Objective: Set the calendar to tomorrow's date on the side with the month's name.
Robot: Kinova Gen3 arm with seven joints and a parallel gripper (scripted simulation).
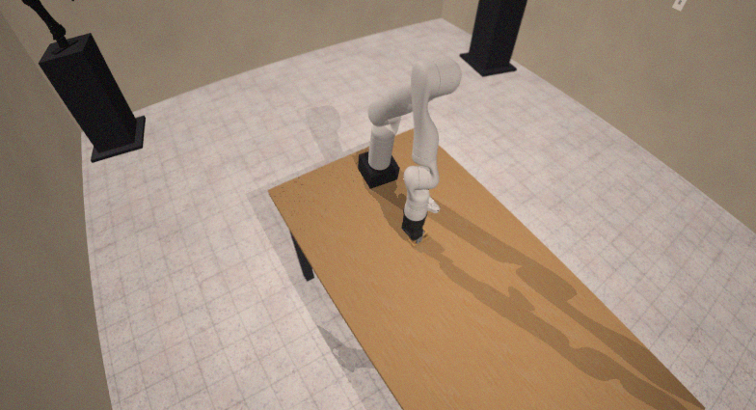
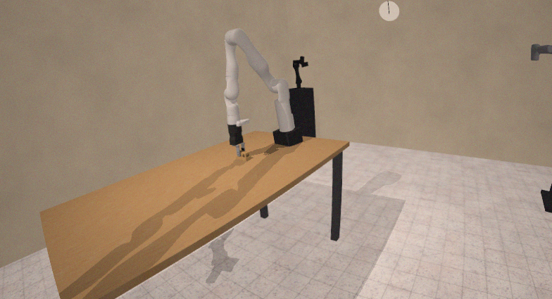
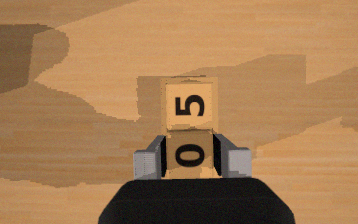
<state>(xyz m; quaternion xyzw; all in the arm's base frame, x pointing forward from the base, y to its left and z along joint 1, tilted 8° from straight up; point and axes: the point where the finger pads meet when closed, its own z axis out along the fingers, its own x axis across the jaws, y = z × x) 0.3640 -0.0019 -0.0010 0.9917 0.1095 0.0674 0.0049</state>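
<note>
My gripper is now 1 cm above the wooden date cube. From my hand the other things lie so: wooden tray 1 cm to the left, 3 cm below.
</note>
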